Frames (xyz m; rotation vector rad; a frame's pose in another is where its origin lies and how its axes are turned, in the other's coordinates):
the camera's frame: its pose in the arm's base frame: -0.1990 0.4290 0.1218 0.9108 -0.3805 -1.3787
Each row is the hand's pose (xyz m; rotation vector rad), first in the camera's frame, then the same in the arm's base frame.
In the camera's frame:
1: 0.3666 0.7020 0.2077 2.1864 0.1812 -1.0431
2: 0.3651 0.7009 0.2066 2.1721 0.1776 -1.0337
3: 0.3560 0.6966 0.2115 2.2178 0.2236 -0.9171
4: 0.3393 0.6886 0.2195 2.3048 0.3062 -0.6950
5: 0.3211 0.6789 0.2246 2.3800 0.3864 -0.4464
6: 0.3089 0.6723 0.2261 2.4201 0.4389 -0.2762
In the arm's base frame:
1: 0.1972 -0.0322 0.6701 -2.1027 0.9478 0.8026
2: 0.1970 -0.0303 0.6690 -2.1120 0.9552 0.8168
3: 0.1888 -0.0231 0.6713 -2.1778 1.0125 0.7221
4: 0.1744 -0.0094 0.6748 -2.2814 1.1182 0.5213
5: 0.1606 0.0067 0.6757 -2.3730 1.2329 0.2925
6: 0.1526 0.0182 0.6751 -2.4231 1.3057 0.1299

